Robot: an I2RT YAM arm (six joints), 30 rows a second.
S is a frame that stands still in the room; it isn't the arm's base.
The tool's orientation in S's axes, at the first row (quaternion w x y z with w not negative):
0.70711, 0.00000, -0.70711, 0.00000
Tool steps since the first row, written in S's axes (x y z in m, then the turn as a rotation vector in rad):
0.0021, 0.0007, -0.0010, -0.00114, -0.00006, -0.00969
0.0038, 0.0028, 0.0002, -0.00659, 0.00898, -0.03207
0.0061, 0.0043, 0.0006, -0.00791, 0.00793, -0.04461
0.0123, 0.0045, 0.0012, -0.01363, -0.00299, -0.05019
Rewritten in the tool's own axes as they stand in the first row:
-0.0010, 0.0007, -0.0021, -0.00969, -0.00006, 0.00114
0.0002, 0.0028, -0.0038, -0.03207, 0.00898, 0.00659
0.0006, 0.0043, -0.0061, -0.04461, 0.00793, 0.00791
0.0012, 0.0045, -0.0123, -0.05019, -0.00299, 0.01363

